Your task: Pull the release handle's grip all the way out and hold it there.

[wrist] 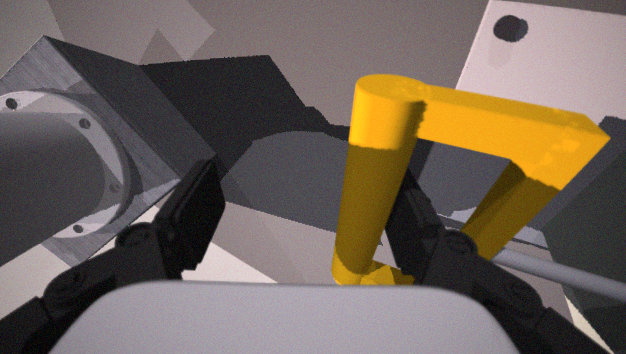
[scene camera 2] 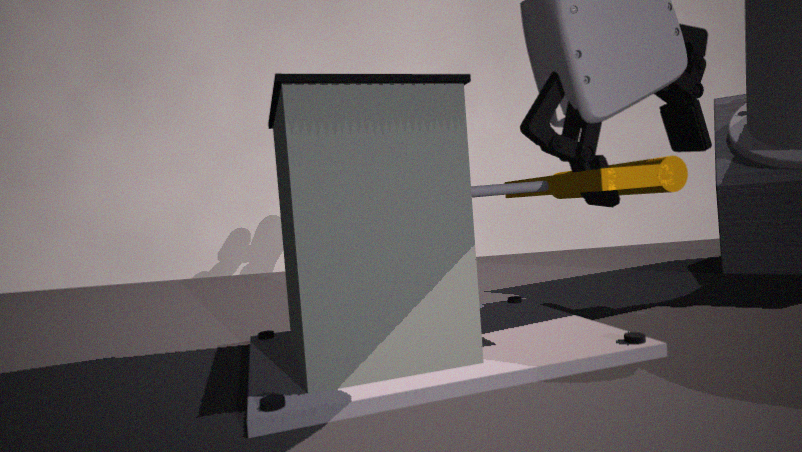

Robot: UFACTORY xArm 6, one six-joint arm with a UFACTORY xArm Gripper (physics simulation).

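The release handle's yellow grip (scene camera 2: pixel 672 174) (wrist: pixel 372 185) is the round bar at the outer end of a yellow loop. A grey rod (scene camera 2: pixel 505 188) (wrist: pixel 560 271) joins the loop to the grey-green housing (scene camera 2: pixel 381 196) and shows between them. My gripper (scene camera 2: pixel 646 175) (wrist: pixel 302 185) is open, with its fingers on either side of the grip. In the wrist view the right finger is inside the loop, close behind the grip; whether it touches is unclear. The left finger stands well apart on the outer side.
The housing has a black lid (scene camera 2: pixel 370 78) and stands on a pale base plate (scene camera 2: pixel 561 343) (wrist: pixel 555 65) with dark bolts. A dark block pedestal (scene camera 2: pixel 755 224) (wrist: pixel 135 105) carrying a round flanged column stands on the grip's outer side.
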